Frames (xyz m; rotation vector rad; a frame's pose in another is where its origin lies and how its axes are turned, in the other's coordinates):
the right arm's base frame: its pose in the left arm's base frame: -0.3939 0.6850 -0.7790 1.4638 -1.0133 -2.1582
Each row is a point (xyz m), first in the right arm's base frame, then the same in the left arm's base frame.
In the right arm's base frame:
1: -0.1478 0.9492 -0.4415
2: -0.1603 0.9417 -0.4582
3: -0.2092 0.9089 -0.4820
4: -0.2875 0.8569 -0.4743
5: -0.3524 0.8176 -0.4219
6: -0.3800 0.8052 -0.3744
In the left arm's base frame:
1: -0.0358 -0.0357 -0.0933
2: -0.0147 -0.0288 -0.0940
3: 0.0304 0.0157 -0.0904
4: 0.0611 0.1034 -0.0743
5: 0.0445 0.1903 -0.0484
6: 0.0142 0.2336 -0.0289

